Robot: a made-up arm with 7 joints.
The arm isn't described. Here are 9 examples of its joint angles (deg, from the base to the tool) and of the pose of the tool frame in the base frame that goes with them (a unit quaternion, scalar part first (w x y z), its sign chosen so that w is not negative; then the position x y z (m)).
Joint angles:
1: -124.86 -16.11 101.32 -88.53 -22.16 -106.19 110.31
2: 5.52 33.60 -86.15 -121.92 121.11 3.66 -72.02
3: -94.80 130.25 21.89 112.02 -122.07 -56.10 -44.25
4: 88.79 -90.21 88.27 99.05 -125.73 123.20 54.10
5: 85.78 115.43 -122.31 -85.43 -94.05 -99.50 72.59
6: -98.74 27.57 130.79 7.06 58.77 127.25 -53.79
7: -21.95 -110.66 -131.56 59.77 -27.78 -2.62 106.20
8: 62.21 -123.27 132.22 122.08 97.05 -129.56 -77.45
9: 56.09 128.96 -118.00 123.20 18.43 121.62 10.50
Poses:
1: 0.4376 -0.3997 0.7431 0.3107 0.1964 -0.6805 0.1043
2: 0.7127 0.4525 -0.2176 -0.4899 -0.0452 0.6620 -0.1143
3: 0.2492 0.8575 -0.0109 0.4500 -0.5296 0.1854 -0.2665
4: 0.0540 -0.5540 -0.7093 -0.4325 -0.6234 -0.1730 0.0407
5: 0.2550 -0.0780 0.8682 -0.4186 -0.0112 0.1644 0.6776
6: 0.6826 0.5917 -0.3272 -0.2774 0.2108 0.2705 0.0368
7: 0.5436 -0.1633 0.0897 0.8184 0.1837 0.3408 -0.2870
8: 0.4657 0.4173 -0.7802 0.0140 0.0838 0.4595 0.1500
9: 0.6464 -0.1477 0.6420 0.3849 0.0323 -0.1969 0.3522
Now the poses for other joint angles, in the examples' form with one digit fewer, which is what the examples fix.
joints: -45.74 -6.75 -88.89 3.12 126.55 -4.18 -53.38
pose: 0.226 0.313 -0.649 -0.656 0.027 -0.020 -0.026
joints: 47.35 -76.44 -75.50 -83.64 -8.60 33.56 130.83
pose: 0.184 0.163 -0.963 0.107 0.147 0.224 0.434
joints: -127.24 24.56 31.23 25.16 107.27 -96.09 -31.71
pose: 0.758 0.430 -0.121 -0.475 -0.054 0.269 0.205
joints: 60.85 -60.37 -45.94 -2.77 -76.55 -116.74 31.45
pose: 0.308 0.566 -0.029 -0.764 0.265 0.980 -0.054
